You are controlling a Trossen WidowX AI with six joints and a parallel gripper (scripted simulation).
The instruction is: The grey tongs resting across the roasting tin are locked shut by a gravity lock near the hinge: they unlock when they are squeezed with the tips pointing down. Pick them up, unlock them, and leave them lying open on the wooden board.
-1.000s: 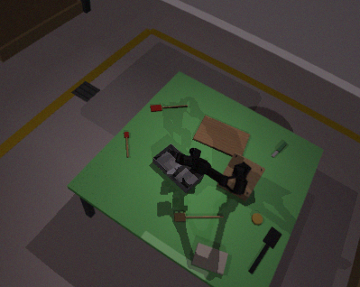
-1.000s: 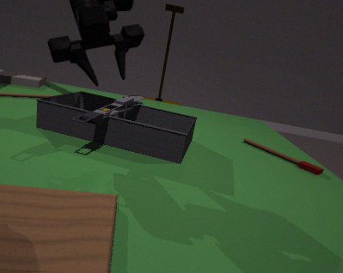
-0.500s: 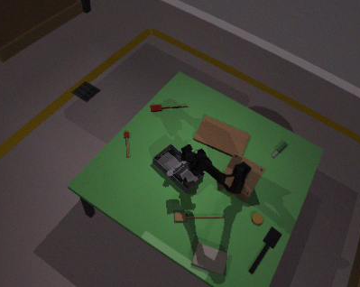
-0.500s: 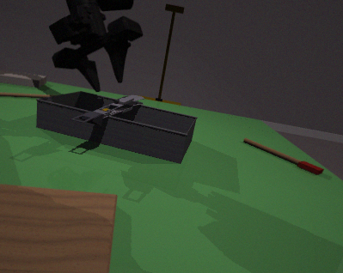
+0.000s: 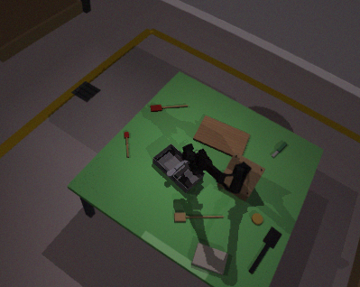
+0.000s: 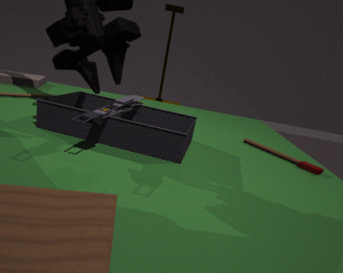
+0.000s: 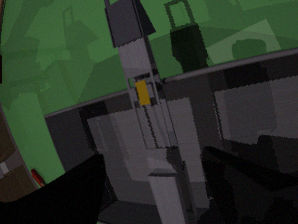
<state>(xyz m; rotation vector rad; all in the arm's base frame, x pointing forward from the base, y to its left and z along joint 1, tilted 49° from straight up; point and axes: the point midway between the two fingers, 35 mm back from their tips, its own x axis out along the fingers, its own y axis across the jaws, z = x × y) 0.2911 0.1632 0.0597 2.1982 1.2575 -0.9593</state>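
My gripper tip is 3 cm to the left of the yellow lock tab, 3 cm above it and 1 cm short of it. The rest, counted from my gripper tip: roasting tin (7 cm below, 4 cm to the left, 3 cm ahead); black spatula (69 cm behind, 11 cm to the left, 10 cm below); wooden board (38 cm to the right, 9 cm below, 5 cm behind).
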